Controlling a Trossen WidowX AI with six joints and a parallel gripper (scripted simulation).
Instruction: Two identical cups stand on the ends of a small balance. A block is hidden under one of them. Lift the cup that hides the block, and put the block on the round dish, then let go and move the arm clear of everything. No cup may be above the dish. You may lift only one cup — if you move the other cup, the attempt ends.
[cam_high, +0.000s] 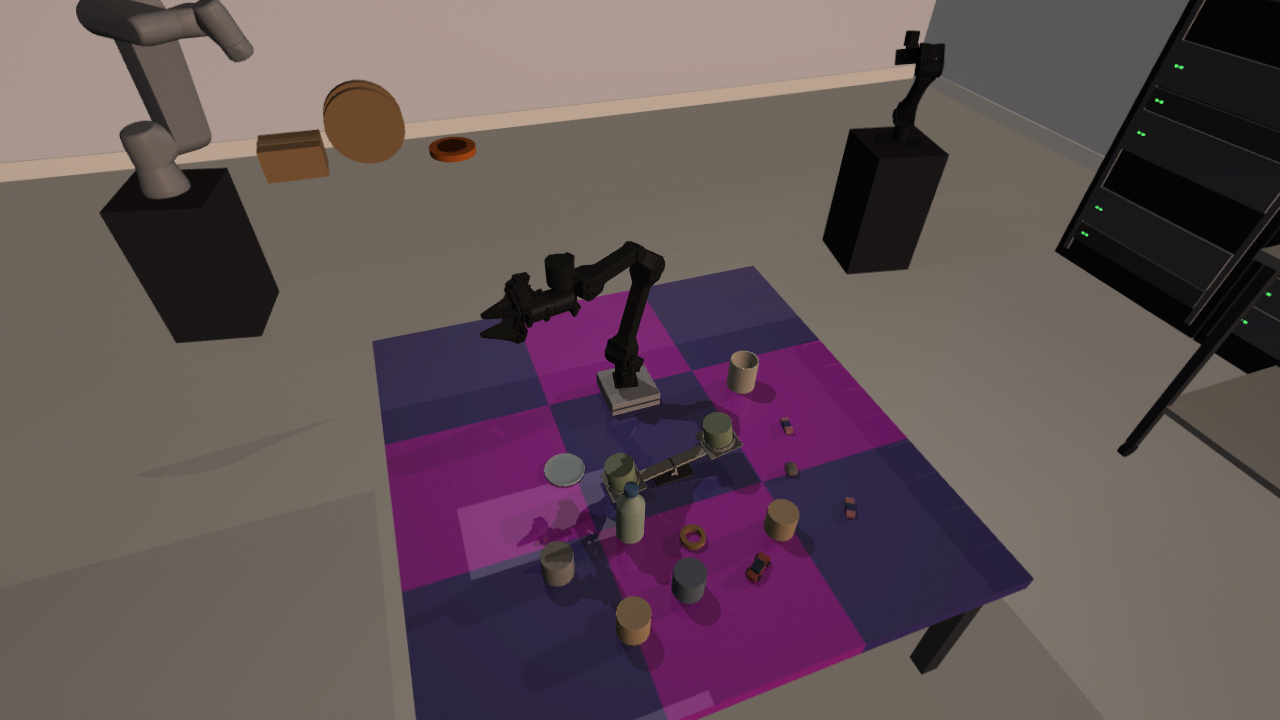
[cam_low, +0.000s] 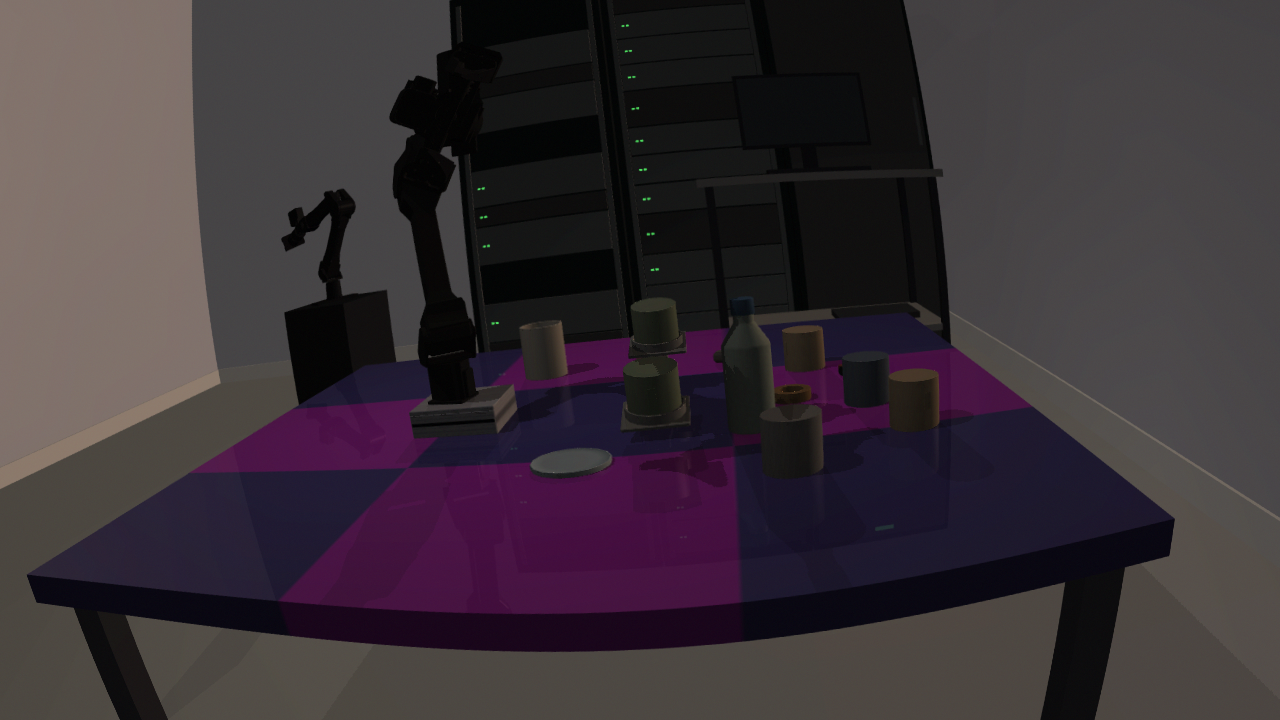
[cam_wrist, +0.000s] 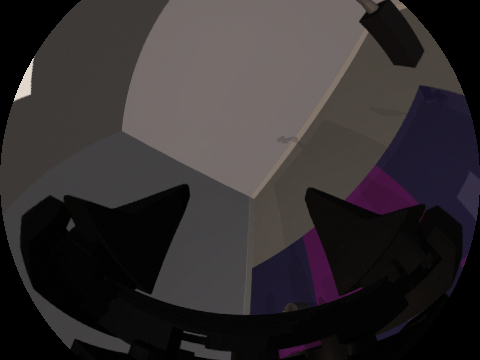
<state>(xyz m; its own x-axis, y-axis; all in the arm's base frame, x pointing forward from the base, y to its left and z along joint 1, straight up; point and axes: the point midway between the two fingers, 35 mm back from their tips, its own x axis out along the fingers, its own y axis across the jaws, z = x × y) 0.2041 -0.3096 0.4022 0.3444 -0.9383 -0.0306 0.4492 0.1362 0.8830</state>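
Right now the grey block is 12 cm ahead of my gripper tip, 28 cm to the left of it and 40 cm below it. Also, from my gripper tip: bottle: 25 cm ahead, 28 cm to the left, 33 cm below; round dish: 5 cm ahead, 15 cm to the left, 44 cm below; balance beam: 9 cm ahead, 41 cm to the left, 40 cm below.
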